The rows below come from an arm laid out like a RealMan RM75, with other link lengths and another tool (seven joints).
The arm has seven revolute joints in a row. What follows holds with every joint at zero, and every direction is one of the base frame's. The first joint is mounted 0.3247 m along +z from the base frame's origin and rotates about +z. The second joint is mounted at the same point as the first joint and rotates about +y. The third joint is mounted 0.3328 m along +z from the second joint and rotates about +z. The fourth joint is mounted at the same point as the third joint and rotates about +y. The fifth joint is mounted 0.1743 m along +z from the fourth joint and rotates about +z. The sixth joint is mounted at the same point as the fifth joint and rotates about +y. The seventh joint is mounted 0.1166 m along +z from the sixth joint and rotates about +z. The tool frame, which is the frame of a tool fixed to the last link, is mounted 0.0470 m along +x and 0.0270 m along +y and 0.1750 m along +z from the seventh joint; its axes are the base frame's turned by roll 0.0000, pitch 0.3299 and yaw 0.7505 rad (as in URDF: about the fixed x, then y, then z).
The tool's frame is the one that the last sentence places.
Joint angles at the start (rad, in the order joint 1, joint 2, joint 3, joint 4, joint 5, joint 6, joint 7):
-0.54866 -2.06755 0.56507 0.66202 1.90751 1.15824 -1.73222
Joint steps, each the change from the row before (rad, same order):
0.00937 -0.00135 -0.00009 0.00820 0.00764 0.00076 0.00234
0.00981 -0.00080 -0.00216 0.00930 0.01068 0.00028 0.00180
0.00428 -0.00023 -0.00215 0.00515 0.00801 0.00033 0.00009
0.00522 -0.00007 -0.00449 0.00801 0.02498 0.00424 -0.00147
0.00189 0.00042 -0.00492 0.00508 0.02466 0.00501 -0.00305
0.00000 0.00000 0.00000 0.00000 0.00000 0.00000 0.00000
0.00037 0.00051 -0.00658 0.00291 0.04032 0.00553 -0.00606
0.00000 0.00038 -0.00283 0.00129 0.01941 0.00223 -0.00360
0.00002 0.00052 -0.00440 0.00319 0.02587 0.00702 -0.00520
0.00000 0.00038 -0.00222 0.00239 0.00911 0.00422 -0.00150
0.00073 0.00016 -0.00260 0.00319 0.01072 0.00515 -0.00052
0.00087 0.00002 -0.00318 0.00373 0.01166 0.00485 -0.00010
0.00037 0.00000 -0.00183 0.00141 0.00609 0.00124 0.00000
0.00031 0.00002 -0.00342 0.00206 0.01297 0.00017 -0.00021
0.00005 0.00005 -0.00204 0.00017 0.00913 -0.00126 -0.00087
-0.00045 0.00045 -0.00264 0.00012 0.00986 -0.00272 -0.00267
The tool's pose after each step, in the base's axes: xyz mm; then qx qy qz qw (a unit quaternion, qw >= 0). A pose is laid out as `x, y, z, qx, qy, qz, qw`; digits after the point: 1 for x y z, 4 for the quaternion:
-262.9, 512.8, 20.0, -0.8642, -0.0367, -0.2922, 0.4080
-268.6, 510.1, 20.0, -0.8659, -0.0365, -0.2852, 0.4094
-271.6, 508.8, 19.9, -0.8670, -0.0364, -0.2810, 0.4098
-276.9, 505.7, 17.3, -0.8717, -0.0359, -0.2718, 0.4063
-280.9, 503.1, 14.3, -0.8762, -0.0360, -0.2641, 0.4016
-280.9, 503.1, 14.3, -0.8762, -0.0360, -0.2641, 0.4016
-287.0, 499.2, 8.2, -0.8836, -0.0378, -0.2521, 0.3928
-290.1, 497.4, 5.4, -0.8871, -0.0390, -0.2462, 0.3886
-293.4, 494.5, 1.8, -0.8917, -0.0400, -0.2394, 0.3820
-294.2, 493.4, 0.9, -0.8933, -0.0397, -0.2373, 0.3797
-295.5, 491.9, -0.2, -0.8952, -0.0391, -0.2345, 0.3769
-297.0, 490.3, -1.3, -0.8972, -0.0383, -0.2312, 0.3743
-298.1, 489.6, -1.8, -0.8981, -0.0382, -0.2292, 0.3733
-300.7, 488.6, -2.9, -0.9000, -0.0383, -0.2244, 0.3717
-302.8, 488.1, -3.9, -0.9013, -0.0391, -0.2209, 0.3707
-305.3, 488.0, -4.5, -0.9023, -0.0407, -0.2170, 0.3704

